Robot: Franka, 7 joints.
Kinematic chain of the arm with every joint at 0, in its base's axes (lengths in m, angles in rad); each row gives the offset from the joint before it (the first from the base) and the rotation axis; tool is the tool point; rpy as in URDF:
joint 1: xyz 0 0 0.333 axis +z
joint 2: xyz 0 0 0 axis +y
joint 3: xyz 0 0 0.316 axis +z
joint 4: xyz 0.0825 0 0 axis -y
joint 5: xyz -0.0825 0 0.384 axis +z
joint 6: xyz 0 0 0 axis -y
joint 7: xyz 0.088 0 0 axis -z
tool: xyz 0 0 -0.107 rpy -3.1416 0 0
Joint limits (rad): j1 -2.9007..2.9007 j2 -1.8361..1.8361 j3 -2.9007..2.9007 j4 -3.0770..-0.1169 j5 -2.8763..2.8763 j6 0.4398..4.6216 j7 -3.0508..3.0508
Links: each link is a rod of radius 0.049 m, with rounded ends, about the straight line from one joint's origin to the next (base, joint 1, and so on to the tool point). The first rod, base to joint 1, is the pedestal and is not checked.
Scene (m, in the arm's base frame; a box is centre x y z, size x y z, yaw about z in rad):
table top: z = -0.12
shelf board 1: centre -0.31 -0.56 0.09 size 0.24 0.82 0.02 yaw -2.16
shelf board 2: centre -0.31 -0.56 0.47 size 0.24 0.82 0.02 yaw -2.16
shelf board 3: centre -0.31 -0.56 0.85 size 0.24 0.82 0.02 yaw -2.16
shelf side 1: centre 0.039 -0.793 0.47 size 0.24 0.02 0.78 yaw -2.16
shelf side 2: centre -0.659 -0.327 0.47 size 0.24 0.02 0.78 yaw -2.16
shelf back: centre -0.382 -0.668 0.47 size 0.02 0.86 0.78 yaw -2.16
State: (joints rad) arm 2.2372 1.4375 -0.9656 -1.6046 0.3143 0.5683 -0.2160
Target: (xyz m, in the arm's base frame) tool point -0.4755 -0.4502 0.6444
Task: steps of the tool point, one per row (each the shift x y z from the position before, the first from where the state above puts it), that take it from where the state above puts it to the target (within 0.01 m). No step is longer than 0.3 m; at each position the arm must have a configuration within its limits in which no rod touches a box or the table.
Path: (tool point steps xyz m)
1: 0.1060 0.0255 0.1539
2: 0.1253 -0.0581 0.1571
3: 0.1031 -0.1455 0.1385
4: 0.0424 -0.2122 0.0992
5: -0.0412 -0.2386 0.0446
6: -0.1243 -0.2173 -0.0167
7: -0.1025 -0.0855 -0.0286
8: -0.1204 -0.0555 -0.0214
9: -0.1319 -0.0247 -0.0118
10: -0.1381 0.0075 -0.0006
11: -0.1377 0.0424 0.0111
12: -0.1280 0.0791 0.0225

